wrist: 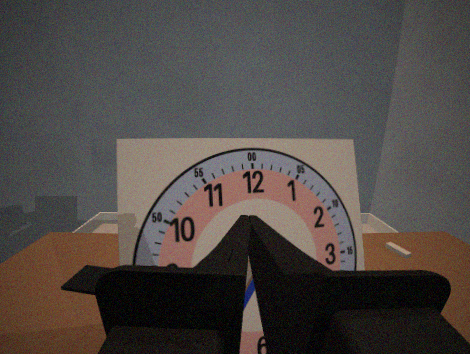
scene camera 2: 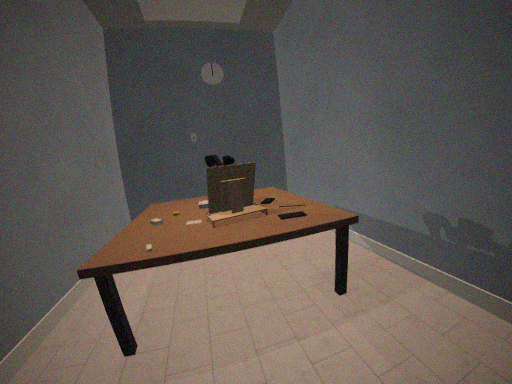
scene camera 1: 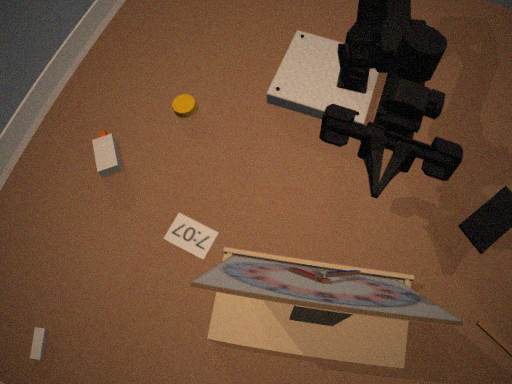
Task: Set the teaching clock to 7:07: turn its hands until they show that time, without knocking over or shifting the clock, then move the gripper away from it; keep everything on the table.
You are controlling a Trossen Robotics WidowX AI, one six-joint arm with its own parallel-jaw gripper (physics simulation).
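Places are measured from the arm's base along level axes (x ahead, y down, z left), in centimetres.
Where they show: gripper, fingertip midpoint: (wrist: 247, 222) (scene camera 1: 374, 196); arm's base at its link origin: (scene camera 1: 353, 79).
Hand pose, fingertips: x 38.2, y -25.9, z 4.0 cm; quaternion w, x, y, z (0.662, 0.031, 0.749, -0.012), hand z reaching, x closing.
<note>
Things, the pixels of their top centre, and the offset from my fingertips.
- red hand at its top centre: (scene camera 1: 310, 269) dx +8.7, dy +9.0, dz -5.4 cm
- 07 card at its top centre: (scene camera 1: 190, 235) (scene camera 2: 193, 222) dx +3.3, dy +28.5, dz -28.1 cm
- yellow disc at its top centre: (scene camera 1: 183, 103) (scene camera 2: 176, 212) dx -24.0, dy +26.7, dz -38.5 cm
- pale box at its top centre: (scene camera 1: 103, 148) (scene camera 2: 155, 219) dx -9.4, dy +25.8, dz -51.5 cm
- small white block at its top centre: (scene camera 1: 37, 343) (wrist: 398, 247) (scene camera 2: 148, 246) dx +31.8, dy +27.4, dz -50.5 cm
- thin stick at its top centre: (scene camera 2: 292, 205) dx +11.9, dy +27.9, dz +35.9 cm
The teaching clock (scene camera 1: 240, 286) (scene camera 2: 216, 187) (wrist: 135, 155) stands upright on its wooden base (scene camera 1: 240, 325) (scene camera 2: 220, 217). Scene camera 2 sees its back. In scene camera 1, the red hand (scene camera 1: 302, 272) points toward the left of the picture and the blue hand (scene camera 1: 345, 273) toward the right. In the wrist view, part of the blue hand (wrist: 249, 295) shows through the gap between the fingers, slanting down-left; the red hand is hidden there. My gripper (scene camera 1: 375, 194) (wrist: 247, 222) is shut and empty, in front of the face and apart from it. The 7:07 card (scene camera 1: 191, 236) (scene camera 2: 194, 222) lies beside the clock.
A white slab (scene camera 1: 310, 75) lies under the arm. A yellow disc (scene camera 1: 184, 104) (scene camera 2: 176, 213), a pale box (scene camera 1: 106, 154) (scene camera 2: 156, 221) and a small white block (scene camera 1: 38, 343) (scene camera 2: 149, 247) (wrist: 398, 249) lie on the card's side. Black slabs (scene camera 1: 490, 220) (scene camera 2: 292, 215) and a thin stick (scene camera 1: 494, 338) (scene camera 2: 292, 205) lie opposite.
</note>
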